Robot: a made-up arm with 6 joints. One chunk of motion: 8 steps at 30 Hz.
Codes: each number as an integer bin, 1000 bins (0 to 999) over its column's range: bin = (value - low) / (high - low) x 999, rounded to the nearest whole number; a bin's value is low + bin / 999 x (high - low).
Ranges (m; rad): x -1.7..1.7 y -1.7..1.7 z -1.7..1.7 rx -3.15..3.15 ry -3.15..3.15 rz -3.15..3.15
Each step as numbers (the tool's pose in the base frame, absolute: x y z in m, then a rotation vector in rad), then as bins.
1 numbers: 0.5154 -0.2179 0.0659 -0.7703 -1.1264 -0.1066
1 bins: 651 435 519 377 321 483
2 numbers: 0.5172 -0.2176 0.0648 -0.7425 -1.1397 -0.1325
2 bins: 651 436 519 382 319 478
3 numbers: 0.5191 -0.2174 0.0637 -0.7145 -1.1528 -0.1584
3 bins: 652 436 518 386 317 474
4 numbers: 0.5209 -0.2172 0.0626 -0.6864 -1.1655 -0.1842
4 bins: 653 436 518 391 315 470
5 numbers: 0.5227 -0.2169 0.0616 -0.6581 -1.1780 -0.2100
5 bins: 653 436 518 395 313 466
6 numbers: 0.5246 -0.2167 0.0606 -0.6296 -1.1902 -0.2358
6 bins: 654 436 517 400 311 462
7 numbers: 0.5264 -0.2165 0.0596 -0.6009 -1.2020 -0.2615
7 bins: 654 436 517 404 309 458
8 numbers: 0.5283 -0.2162 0.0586 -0.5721 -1.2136 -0.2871
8 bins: 655 436 517 409 307 454
